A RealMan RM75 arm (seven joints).
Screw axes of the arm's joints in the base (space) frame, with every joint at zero. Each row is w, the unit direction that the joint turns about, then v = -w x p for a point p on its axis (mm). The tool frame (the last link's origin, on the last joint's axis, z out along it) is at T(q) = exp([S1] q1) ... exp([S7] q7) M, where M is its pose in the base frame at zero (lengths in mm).
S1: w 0 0 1 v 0.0 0.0 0.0
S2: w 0 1 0 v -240.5 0.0 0.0
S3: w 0 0 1 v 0.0 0.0 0.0
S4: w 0 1 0 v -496.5 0.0 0.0
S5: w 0 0 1 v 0.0 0.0 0.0
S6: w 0 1 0 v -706.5 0.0 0.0
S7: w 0 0 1 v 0.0 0.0 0.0
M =
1 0 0 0.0
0 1 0 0.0
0 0 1 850.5
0 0 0 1
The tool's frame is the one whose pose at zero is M.
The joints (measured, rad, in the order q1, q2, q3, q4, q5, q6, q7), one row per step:
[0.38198, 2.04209, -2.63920, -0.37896, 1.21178, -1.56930, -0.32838]
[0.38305, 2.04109, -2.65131, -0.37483, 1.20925, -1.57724, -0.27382]
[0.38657, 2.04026, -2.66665, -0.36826, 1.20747, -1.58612, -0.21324]
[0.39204, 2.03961, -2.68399, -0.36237, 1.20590, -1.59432, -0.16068]
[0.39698, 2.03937, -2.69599, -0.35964, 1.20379, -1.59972, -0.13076]
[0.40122, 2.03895, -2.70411, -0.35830, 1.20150, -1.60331, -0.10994]
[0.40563, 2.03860, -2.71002, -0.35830, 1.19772, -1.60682, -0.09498]
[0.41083, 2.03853, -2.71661, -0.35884, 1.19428, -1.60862, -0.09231]
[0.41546, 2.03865, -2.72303, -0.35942, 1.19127, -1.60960, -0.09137]
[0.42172, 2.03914, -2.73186, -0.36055, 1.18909, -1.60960, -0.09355]
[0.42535, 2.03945, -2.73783, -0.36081, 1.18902, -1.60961, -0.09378]
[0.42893, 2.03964, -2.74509, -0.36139, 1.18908, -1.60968, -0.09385]
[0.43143, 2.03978, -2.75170, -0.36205, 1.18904, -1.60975, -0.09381]
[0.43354, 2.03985, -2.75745, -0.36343, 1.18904, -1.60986, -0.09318]
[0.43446, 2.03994, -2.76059, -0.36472, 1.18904, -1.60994, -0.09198]
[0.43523, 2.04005, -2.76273, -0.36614, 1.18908, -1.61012, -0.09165]
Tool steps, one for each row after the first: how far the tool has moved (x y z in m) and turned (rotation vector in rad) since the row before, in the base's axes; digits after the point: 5 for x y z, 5 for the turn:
[-0.00089, -0.00108, -0.00065, -0.02711, 0.04028, 0.02293]
[-0.00135, -0.00074, -0.00084, -0.03174, 0.04281, 0.02668]
[-0.00212, -0.00035, -0.00130, -0.03140, 0.03553, 0.02720]
[-0.00218, 0.00002, -0.00120, -0.02043, 0.01970, 0.01962]
[-0.00185, 0.00023, -0.00085, -0.01487, 0.01360, 0.01489]
[-0.00220, 0.00037, -0.00081, -0.01167, 0.00987, 0.01453]
[-0.00245, 0.00058, -0.00120, -0.00756, -0.00055, 0.01246]
[-0.00221, 0.00047, -0.00128, -0.00696, -0.00183, 0.01069]
[-0.00284, 0.00071, -0.00184, -0.00777, -0.00447, 0.01190]
[-0.00150, 0.00037, -0.00105, -0.00495, -0.00189, 0.00644]
[-0.00156, 0.00024, -0.00121, -0.00599, -0.00200, 0.00706]
[-0.00122, 0.00001, -0.00111, -0.00557, -0.00169, 0.00579]
[-0.00118, -0.00003, -0.00100, -0.00527, -0.00026, 0.00532]
[-0.00069, -0.00009, -0.00061, -0.00348, 0.00111, 0.00296]
[-0.00063, -0.00005, -0.00046, -0.00216, 0.00094, 0.00234]

